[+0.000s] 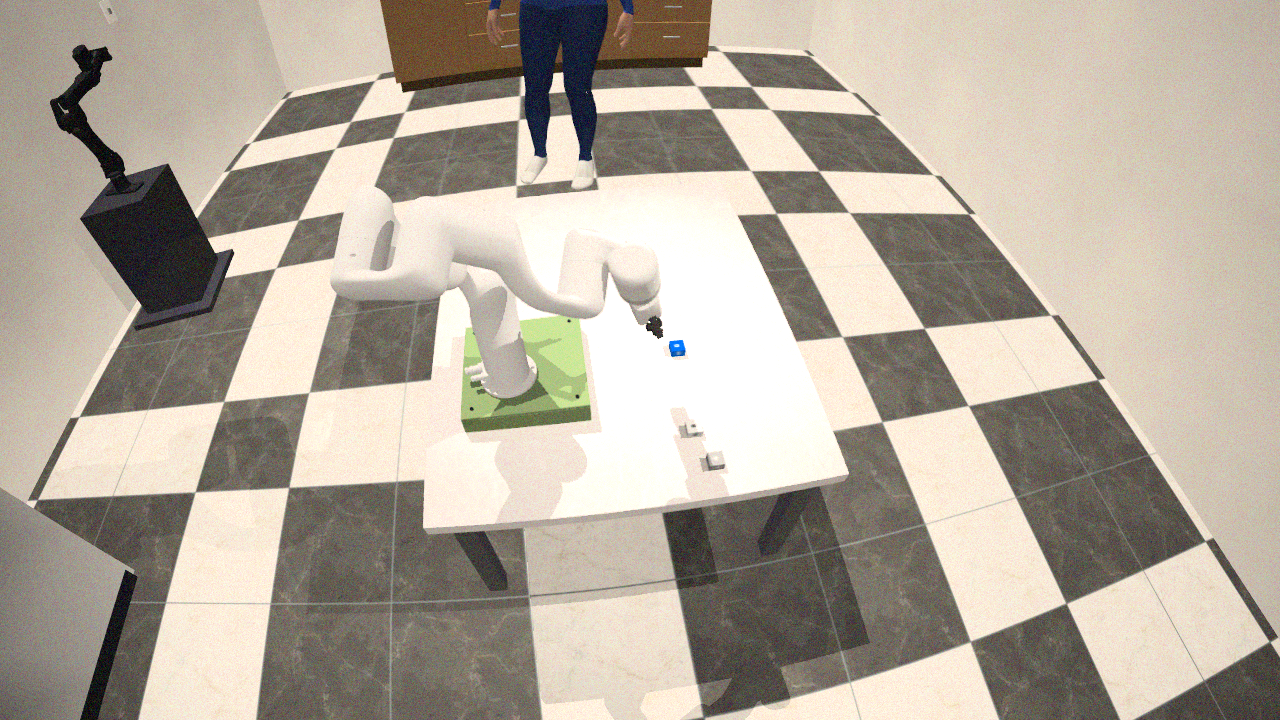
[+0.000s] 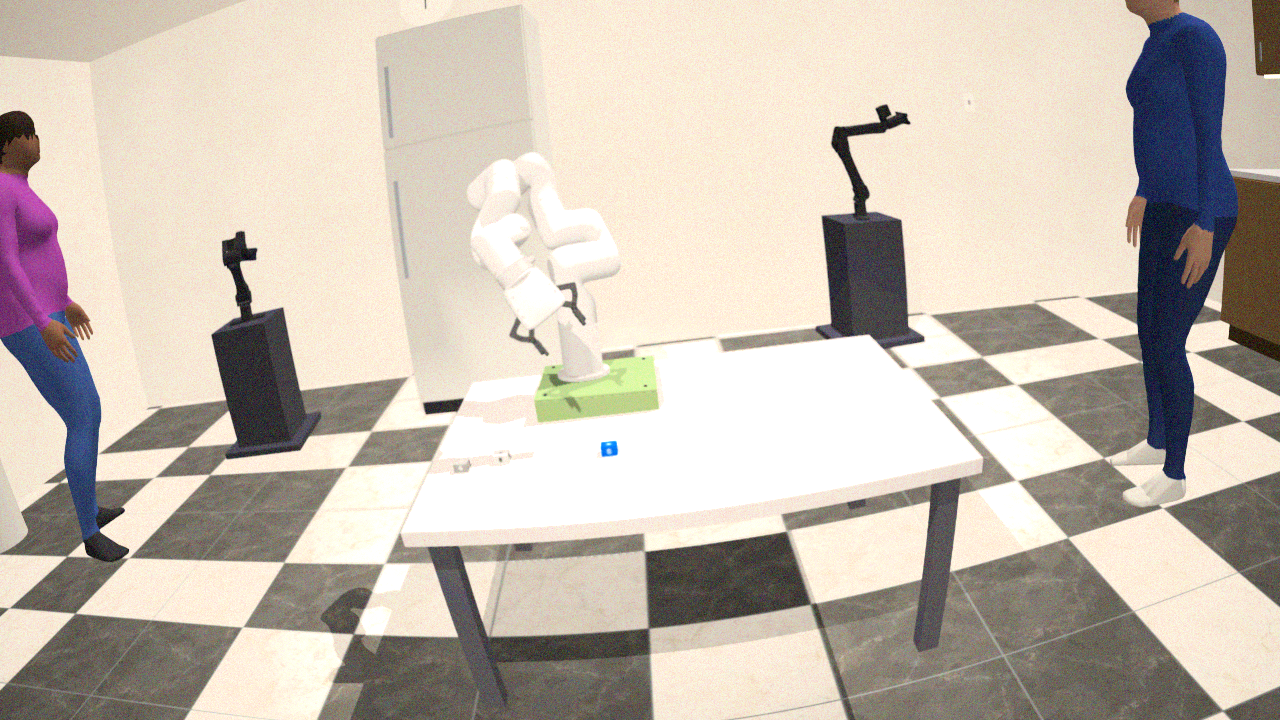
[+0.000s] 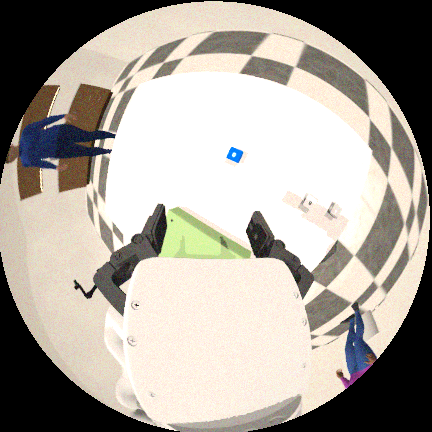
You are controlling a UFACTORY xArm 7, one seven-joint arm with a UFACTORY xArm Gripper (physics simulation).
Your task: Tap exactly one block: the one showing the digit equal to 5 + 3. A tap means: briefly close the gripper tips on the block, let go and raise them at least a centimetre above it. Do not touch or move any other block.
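A blue block sits on the white table, apart from the other two blocks. A white block and a greyish block sit close together near one table end. The marks on their faces are too small to read as digits. My gripper is open and empty. It hangs well above the table, tilted, and touches no block.
The arm stands on a green base block on the table. A person in blue stands beyond one table end. Black arms on dark pedestals and a fridge stand behind.
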